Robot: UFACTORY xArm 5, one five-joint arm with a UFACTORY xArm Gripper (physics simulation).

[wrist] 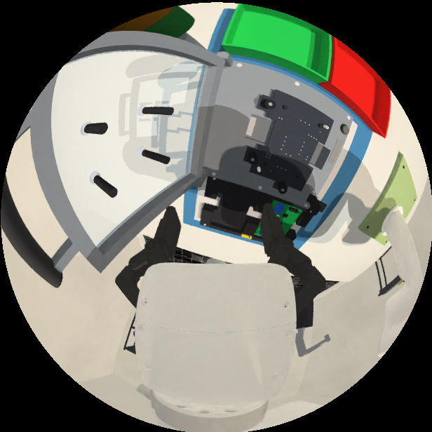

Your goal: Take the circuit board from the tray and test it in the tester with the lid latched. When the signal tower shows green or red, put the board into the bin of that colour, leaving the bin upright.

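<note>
The green circuit board lies in the black tray, partly covered by the right finger. My gripper is open and empty, with its fingertips over the tray side of the station; its height above the tray is hard to tell. The tester's dark fixture shows no green board on it. The tester lid, a grey frame with a clear window and black pegs, stands open on the left. The green bin and the red bin are upright at the top right. The signal tower shows dark orange and dark green sections, apparently unlit.
The lid's black handle sticks out at the far left, near the left finger's side. A blue border surrounds the station. A pale green plate with a light-coloured arm part stands at the right.
</note>
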